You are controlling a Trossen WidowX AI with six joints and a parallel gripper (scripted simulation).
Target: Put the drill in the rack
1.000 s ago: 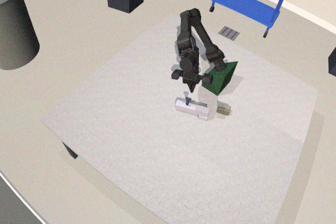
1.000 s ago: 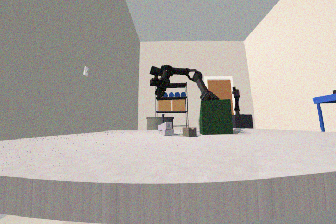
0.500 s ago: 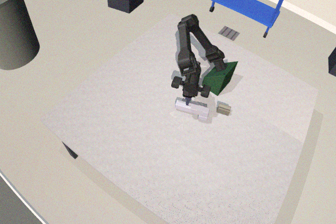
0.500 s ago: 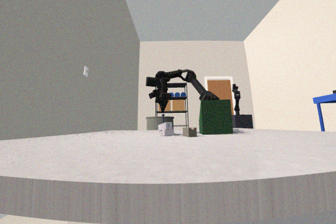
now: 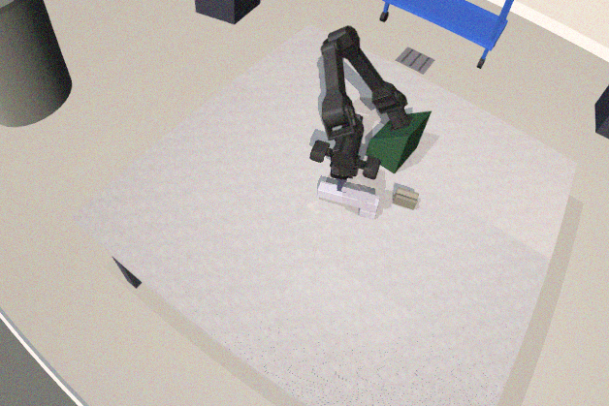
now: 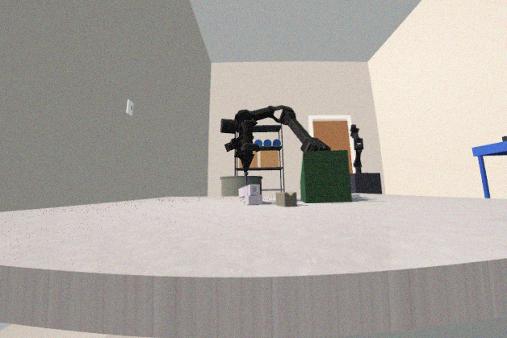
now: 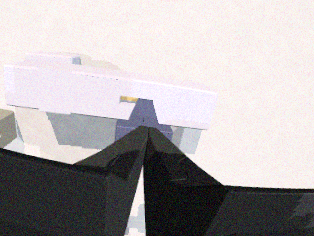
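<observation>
Now: the key 3 cm below my gripper tip. The rest, counted from my gripper tip: drill (1 cm behind, 6 cm to the left, 7 cm below); then housing (1 cm behind, 4 cm to the left, 8 cm below); then rack (11 cm behind, 19 cm to the left, 10 cm below).
</observation>
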